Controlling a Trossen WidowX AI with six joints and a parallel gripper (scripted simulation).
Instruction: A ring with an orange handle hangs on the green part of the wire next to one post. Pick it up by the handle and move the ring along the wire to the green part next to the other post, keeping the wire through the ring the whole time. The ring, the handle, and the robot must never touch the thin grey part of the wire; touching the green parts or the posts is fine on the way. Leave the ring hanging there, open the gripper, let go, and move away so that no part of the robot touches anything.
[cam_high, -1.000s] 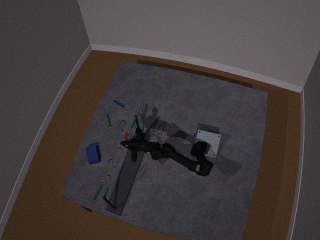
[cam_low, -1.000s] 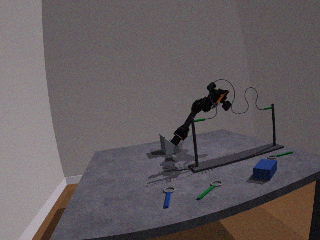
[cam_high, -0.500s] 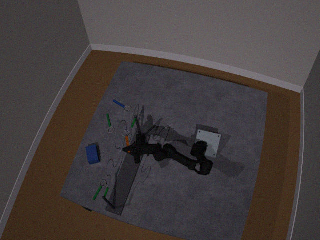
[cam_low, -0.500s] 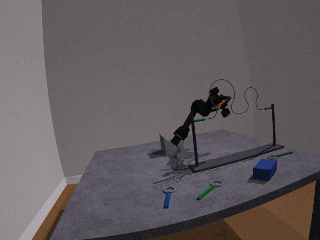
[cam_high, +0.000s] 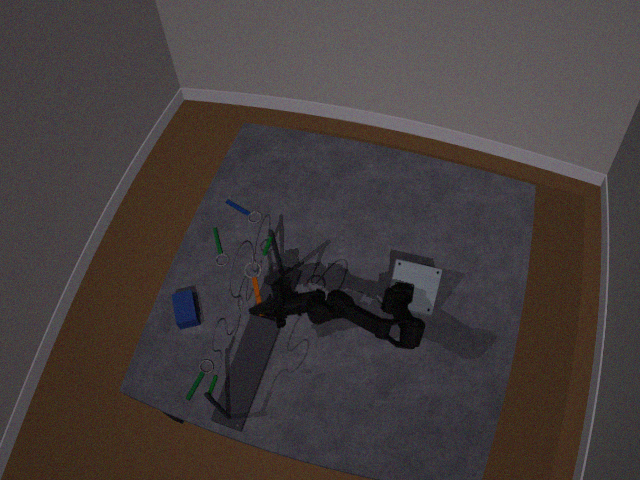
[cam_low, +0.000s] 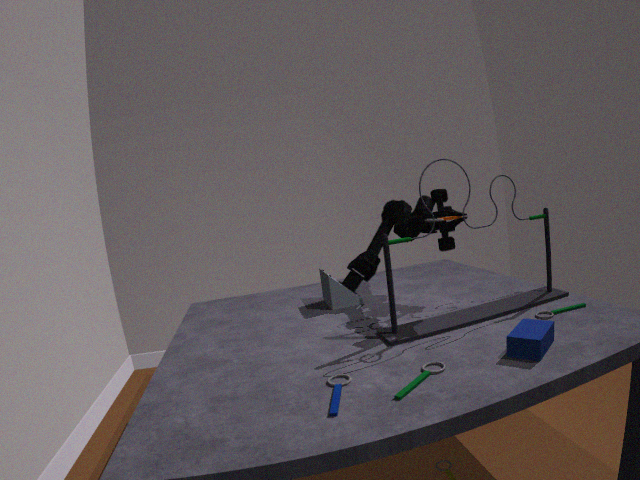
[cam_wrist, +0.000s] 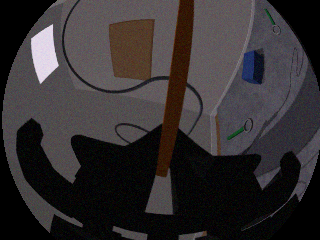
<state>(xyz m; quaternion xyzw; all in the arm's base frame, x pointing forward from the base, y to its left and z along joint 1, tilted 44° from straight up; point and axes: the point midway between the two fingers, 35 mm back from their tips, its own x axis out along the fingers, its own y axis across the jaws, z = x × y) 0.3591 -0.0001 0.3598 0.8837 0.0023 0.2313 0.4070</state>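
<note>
The ring with orange handle lies 1 cm ahead of my gripper tip and 9 cm to the right of it. The rest, counted from my gripper tip: blue-handled ring 22 cm ahead, 51 cm to the right, 29 cm below.
</note>
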